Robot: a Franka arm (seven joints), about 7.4 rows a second.
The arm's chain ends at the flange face. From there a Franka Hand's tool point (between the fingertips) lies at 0.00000 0.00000 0.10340 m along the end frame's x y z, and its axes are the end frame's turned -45 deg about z.
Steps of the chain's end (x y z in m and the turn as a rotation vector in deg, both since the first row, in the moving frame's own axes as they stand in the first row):
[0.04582, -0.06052, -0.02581, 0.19, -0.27, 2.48]
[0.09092, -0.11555, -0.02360, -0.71, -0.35, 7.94]
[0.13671, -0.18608, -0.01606, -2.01, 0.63, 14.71]
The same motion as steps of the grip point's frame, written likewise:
[0.07510, -0.01098, -0.02581, 0.33, -0.06, 2.48]
[0.14462, -0.01705, -0.02361, -0.25, -0.75, 7.94]
[0.22608, -0.03180, -0.01613, -1.87, -0.98, 14.71]

